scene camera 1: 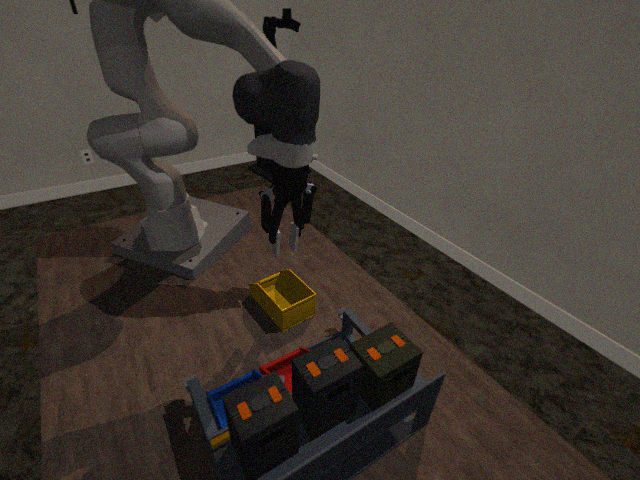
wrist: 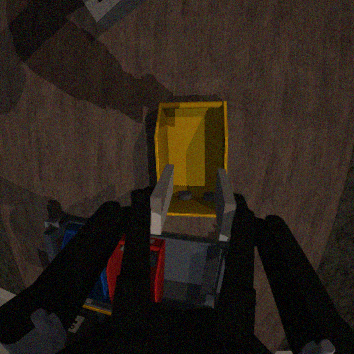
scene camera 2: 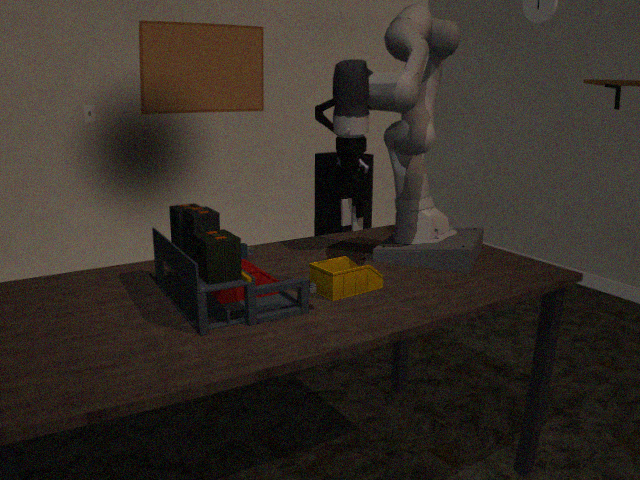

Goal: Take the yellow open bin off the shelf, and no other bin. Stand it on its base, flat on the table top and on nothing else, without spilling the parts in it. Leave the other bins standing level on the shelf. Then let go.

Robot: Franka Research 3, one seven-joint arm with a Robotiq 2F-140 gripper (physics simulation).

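The yellow open bin [scene camera 1: 298, 313] [scene camera 2: 341, 284] [wrist: 186, 145] stands upright on its base on the table top [scene camera 1: 129, 351] [scene camera 2: 423, 304], beside the shelf and apart from it as far as I can see. Two small dark parts [wrist: 185, 195] lie inside it in the wrist view. My gripper [scene camera 1: 286, 242] [scene camera 2: 352, 214] [wrist: 194, 180] is open partway and empty, above the bin. The grey shelf [scene camera 1: 361, 439] [scene camera 2: 175, 279] [wrist: 192, 265] holds a red bin [scene camera 1: 283, 361] [scene camera 2: 261, 276] [wrist: 159, 270] and a blue bin [scene camera 1: 235, 383] [wrist: 72, 234], both partly hidden.
Three dark boxes with orange latches, a left one [scene camera 1: 263, 408], a middle one [scene camera 1: 328, 369] and a right one [scene camera 1: 387, 351], stand at the shelf's rear side. A small yellow piece [scene camera 1: 220, 439] shows at the shelf's left end. The robot base [scene camera 1: 206, 242] [scene camera 2: 429, 255] stands beyond the yellow bin.
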